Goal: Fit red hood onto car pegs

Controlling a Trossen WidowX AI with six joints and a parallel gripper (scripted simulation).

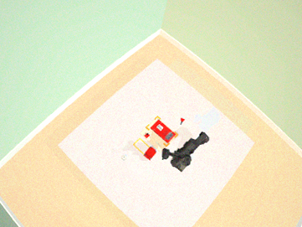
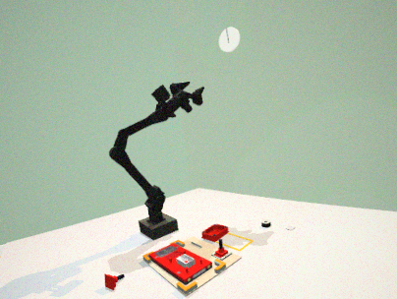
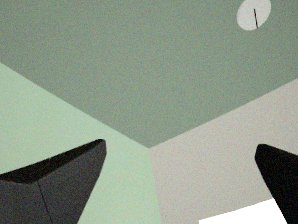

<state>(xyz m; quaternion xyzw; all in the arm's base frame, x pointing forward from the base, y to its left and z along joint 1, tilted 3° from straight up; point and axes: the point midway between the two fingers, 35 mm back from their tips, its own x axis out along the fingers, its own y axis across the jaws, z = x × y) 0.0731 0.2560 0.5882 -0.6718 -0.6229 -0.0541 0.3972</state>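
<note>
Right now my gripper tip is 15 cm short of the red hood, 17 cm to the left of it and 66 cm above it. Also, from my gripper tip: grey engine block 21 cm ahead, 40 cm to the right, 64 cm below.
</note>
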